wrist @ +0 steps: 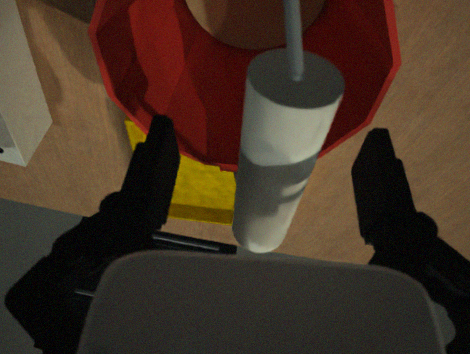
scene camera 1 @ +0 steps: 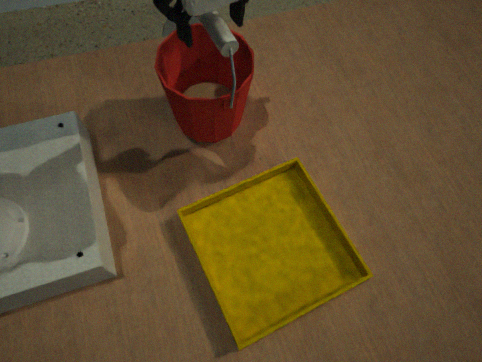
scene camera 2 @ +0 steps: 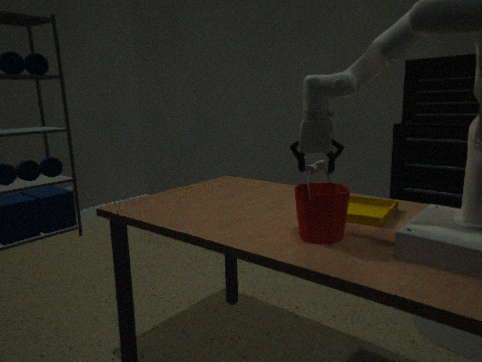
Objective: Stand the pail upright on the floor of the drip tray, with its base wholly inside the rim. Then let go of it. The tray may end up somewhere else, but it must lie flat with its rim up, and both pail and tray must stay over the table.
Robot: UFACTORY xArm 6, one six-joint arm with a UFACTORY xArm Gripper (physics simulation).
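Places are measured from the arm's base along level axes (x back, y up, z left), in millimetres.
Where they show: gripper, between the fingertips: (wrist: 267, 142) (scene camera 1: 211, 31) (scene camera 2: 316, 172); arm's base, origin of its link: (scene camera 2: 479, 222).
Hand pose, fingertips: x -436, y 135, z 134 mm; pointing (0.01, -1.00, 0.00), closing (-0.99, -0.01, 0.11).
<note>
Each offset is from my fingertips to the top centre of the thing. Level surfaces: height alone.
The red pail (scene camera 1: 210, 120) (scene camera 2: 322, 215) (wrist: 212, 120) stands upright on the table, beside the yellow drip tray @[dx +25, dy -181, dz -315 mm] (scene camera 1: 270, 240) (scene camera 2: 370, 211) (wrist: 205, 190) and outside its rim. The tray lies flat with its rim up and is empty. The pail's wire bail stands raised, with its pale cylindrical grip @[dx -4, dy +29, dz -5 mm] (scene camera 1: 219, 36) (scene camera 2: 315, 166) (wrist: 282, 150) above the pail's mouth. My gripper (scene camera 1: 212, 32) (scene camera 2: 316, 170) (wrist: 267, 142) is open and points down over the pail. Its fingers are on either side of the grip, with a gap on each side. In the wrist view the pail hides part of the tray.
The robot's pale base block (scene camera 1: 97, 200) (scene camera 2: 435, 250) (wrist: 27, 110) is on the wooden table @[dy -214 mm] (scene camera 1: 400, 125) (scene camera 2: 210, 215), near pail and tray. The table's edge runs behind the pail in scene camera 1. A shelf rack (scene camera 2: 64, 105) and a dark cabinet (scene camera 2: 435, 90) stand beyond the table.
</note>
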